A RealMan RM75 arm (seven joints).
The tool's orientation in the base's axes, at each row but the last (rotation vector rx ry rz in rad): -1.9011, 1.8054, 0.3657; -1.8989, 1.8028, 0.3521; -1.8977, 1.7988, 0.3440; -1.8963, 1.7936, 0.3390; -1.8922, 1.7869, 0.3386
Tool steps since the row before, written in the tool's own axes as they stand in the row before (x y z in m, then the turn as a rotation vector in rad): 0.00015, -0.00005, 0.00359, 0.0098, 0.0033, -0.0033; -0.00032, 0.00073, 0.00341, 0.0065, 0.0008, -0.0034; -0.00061, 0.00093, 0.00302, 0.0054, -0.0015, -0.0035; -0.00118, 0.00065, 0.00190, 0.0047, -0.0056, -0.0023; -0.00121, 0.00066, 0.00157, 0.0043, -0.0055, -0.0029
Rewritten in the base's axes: 0.00055, 0.00173, -0.00310, -0.0028, -0.0101, -0.0028; -0.00025, 0.00203, -0.00284, -0.0007, -0.0073, -0.0006; -0.00051, 0.00207, -0.00241, 0.0015, -0.0064, 0.0005; -0.00045, 0.00199, -0.00112, 0.0056, -0.0052, 0.0006; -0.00052, 0.00185, -0.00083, 0.0054, -0.0052, 0.0013
